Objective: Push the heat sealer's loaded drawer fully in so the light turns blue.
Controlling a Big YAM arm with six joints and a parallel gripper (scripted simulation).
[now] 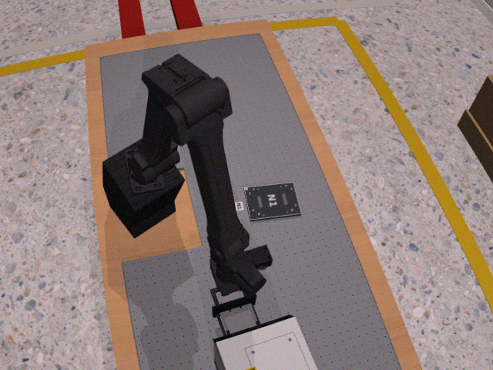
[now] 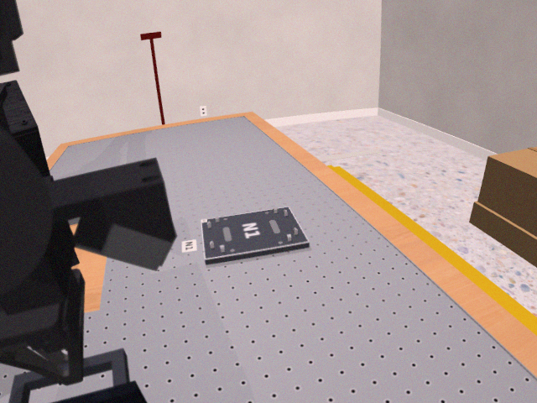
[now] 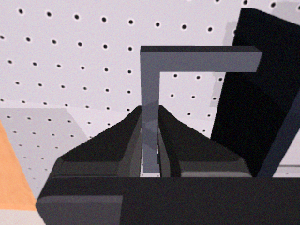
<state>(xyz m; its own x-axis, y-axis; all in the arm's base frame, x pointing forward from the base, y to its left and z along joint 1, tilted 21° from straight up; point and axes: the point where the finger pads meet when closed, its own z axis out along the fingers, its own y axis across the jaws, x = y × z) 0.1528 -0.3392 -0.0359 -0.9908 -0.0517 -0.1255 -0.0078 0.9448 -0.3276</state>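
The black drawer is 120 mm to the right of my hand and 10 mm below it.
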